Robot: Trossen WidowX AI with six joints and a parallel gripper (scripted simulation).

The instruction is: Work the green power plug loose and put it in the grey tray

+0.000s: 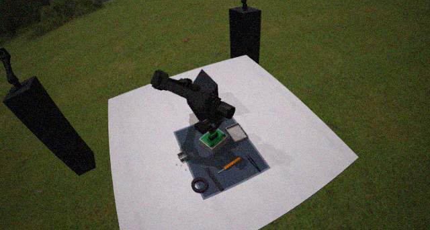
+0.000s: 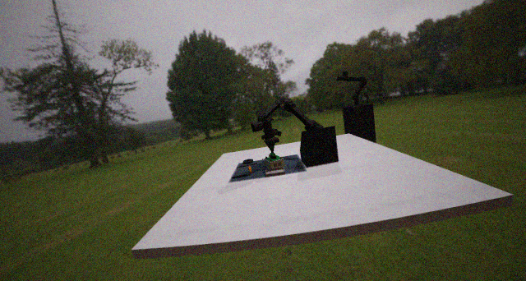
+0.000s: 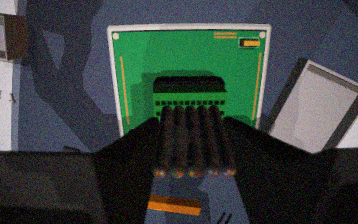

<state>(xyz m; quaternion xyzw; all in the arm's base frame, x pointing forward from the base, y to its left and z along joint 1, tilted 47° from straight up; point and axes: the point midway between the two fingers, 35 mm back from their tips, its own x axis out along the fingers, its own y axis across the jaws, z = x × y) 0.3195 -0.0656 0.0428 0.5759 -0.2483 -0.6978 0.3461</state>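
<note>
The green power plug lies 2 cm below my gripper tip. From my gripper tip the other things lie so: grey tray (14 cm to the left, 10 cm below, 2 cm ahead); dark bar (19 cm ahead, 12 cm to the right, 10 cm below); dark blue mat (11 cm below, 5 cm ahead, 1 cm to the right).
</note>
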